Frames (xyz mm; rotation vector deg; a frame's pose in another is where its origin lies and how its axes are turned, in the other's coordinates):
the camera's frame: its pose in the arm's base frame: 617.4 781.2 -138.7 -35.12 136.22 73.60
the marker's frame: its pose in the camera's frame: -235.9 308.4 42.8 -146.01 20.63 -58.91
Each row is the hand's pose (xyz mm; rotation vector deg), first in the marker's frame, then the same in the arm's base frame.
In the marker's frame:
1: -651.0 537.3 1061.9 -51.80 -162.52 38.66
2: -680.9 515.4 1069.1 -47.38 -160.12 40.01
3: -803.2 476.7 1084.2 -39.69 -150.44 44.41
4: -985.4 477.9 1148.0 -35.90 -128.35 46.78
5: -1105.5 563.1 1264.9 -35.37 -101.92 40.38
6: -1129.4 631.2 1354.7 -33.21 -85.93 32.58
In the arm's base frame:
1: 297.9 -160.9 744.6 -83.14 1.72 -58.94
2: 290.6 -154.0 781.0 -80.46 -0.07 -62.50
3: 298.2 -157.2 909.9 -70.37 -2.53 -70.45
4: 307.1 -232.3 1087.5 -49.17 2.02 -81.52
5: 296.8 -392.0 1186.2 -24.50 14.91 -93.12
6: 268.2 -503.0 1198.0 -9.14 24.48 -101.45

